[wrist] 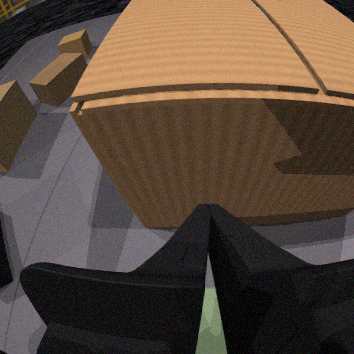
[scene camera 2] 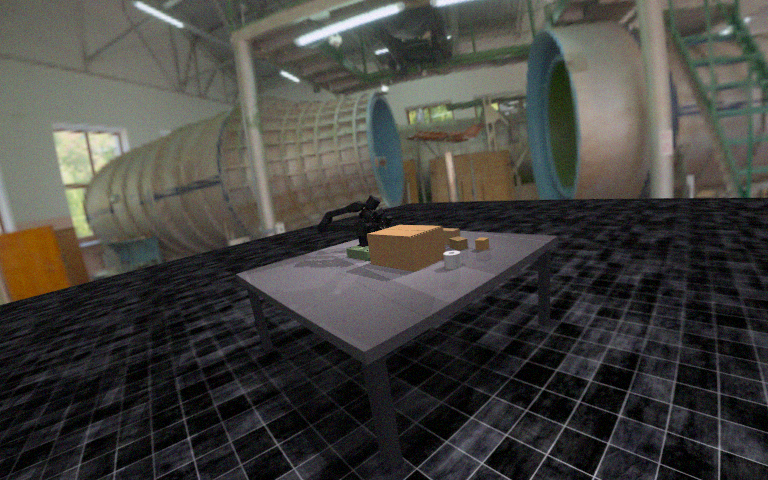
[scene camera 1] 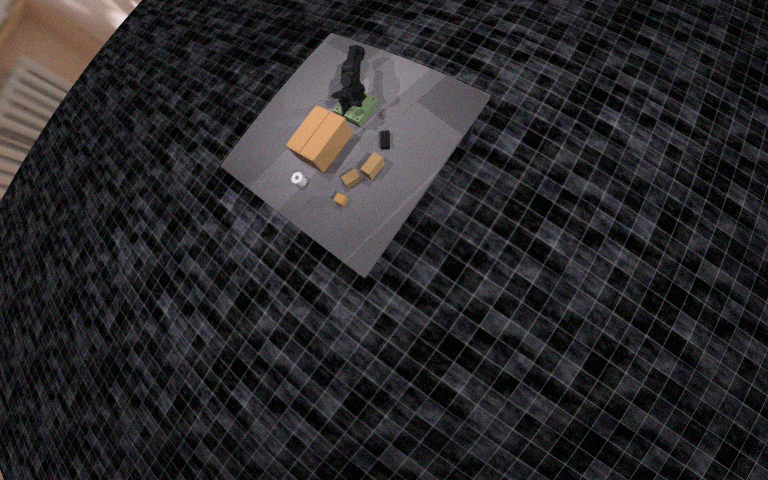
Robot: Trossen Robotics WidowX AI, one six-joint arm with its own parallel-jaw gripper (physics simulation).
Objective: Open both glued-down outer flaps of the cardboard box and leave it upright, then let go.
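Places are measured from the arm's base along level axes (x ahead, y left, z up), in centimetres.
Where they show: gripper, fingertip midpoint: (wrist: 206, 212) (scene camera 1: 343, 115); arm's base, origin of the base link: (scene camera 2: 365, 244) (scene camera 1: 359, 98).
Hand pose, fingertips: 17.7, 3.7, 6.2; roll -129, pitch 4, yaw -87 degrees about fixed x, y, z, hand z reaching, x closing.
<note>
Each offset is from my fingertips to the centre of the thing, as dx, dy, dz. "spot": to the spot under its first point. Level surfaces: height alone.
The cardboard box @(+18.2, -4.4, -3.6) (scene camera 1: 320, 137) (scene camera 2: 404, 246) (wrist: 200, 155) stands upright on the table. Its two outer flaps lie flat over the top, with a narrow seam between them: one flap @(spot: +6.6, +0.2, +4.1) (wrist: 200, 47) is on the left in the wrist view, the other flap (wrist: 327, 47) on the right. My gripper (wrist: 206, 212) is shut and empty. In the wrist view its fingertips show in front of the lower part of the box's near side wall, below the top edge. Whether they touch the wall I cannot tell. In scene camera 2 the box hides the fingertips.
A green block (scene camera 1: 365, 109) (scene camera 2: 357, 253) lies beside the box, under the arm. A white roll @(+44.2, -1.9, -8.3) (scene camera 1: 298, 179) (scene camera 2: 451, 259) stands by the box. Small cardboard boxes @(+14.8, +31.6, -7.4) (scene camera 1: 372, 165) @(+26.7, +24.9, -8.9) (scene camera 1: 350, 178) @(+39.8, +27.7, -8.9) (scene camera 1: 340, 198) and a black block @(-3.2, +26.1, -9.7) (scene camera 1: 385, 139) lie on the table @(dz -11.4) (scene camera 1: 362, 249) (scene camera 2: 339, 305).
</note>
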